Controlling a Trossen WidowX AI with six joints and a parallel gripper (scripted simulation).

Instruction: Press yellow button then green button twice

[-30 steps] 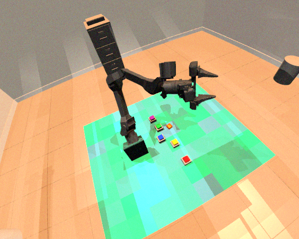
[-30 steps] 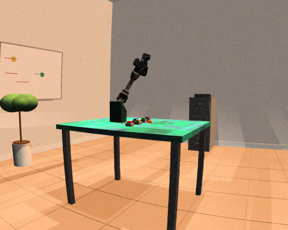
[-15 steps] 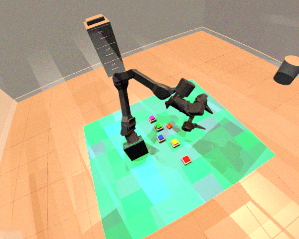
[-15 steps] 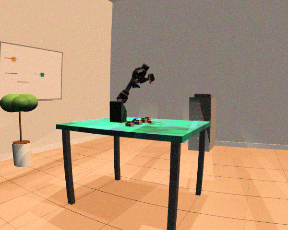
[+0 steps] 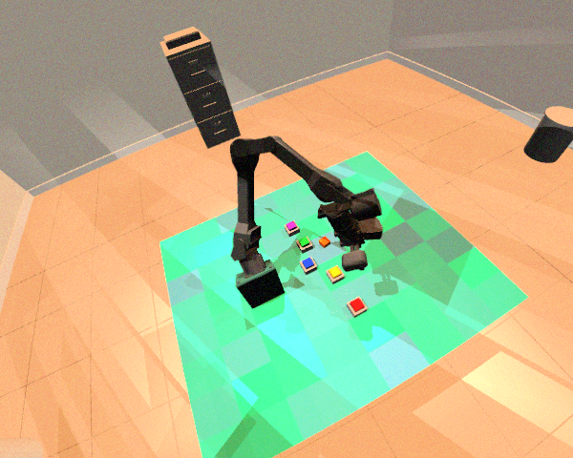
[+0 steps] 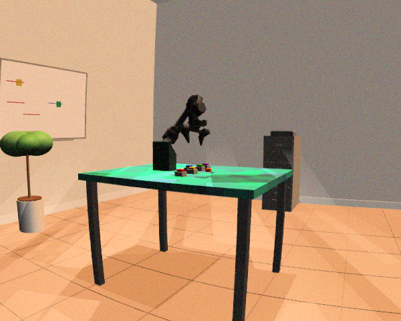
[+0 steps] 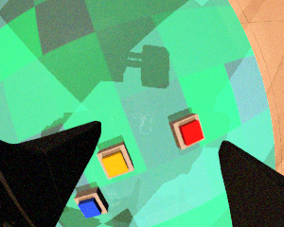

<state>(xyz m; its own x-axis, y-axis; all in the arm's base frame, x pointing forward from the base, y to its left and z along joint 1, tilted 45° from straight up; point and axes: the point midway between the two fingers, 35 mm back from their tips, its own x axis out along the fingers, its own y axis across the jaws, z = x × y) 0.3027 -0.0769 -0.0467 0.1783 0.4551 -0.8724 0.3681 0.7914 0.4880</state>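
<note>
Right now the yellow button is 60 mm behind my gripper tip, 60 mm to the left of it and 140 mm below it. The rest, counted from my gripper tip: orange block (40 mm behind, 200 mm to the left, 170 mm below); then blue button (130 mm behind, 130 mm to the left, 140 mm below); then red button (40 mm behind, 80 mm to the right, 140 mm below).
</note>
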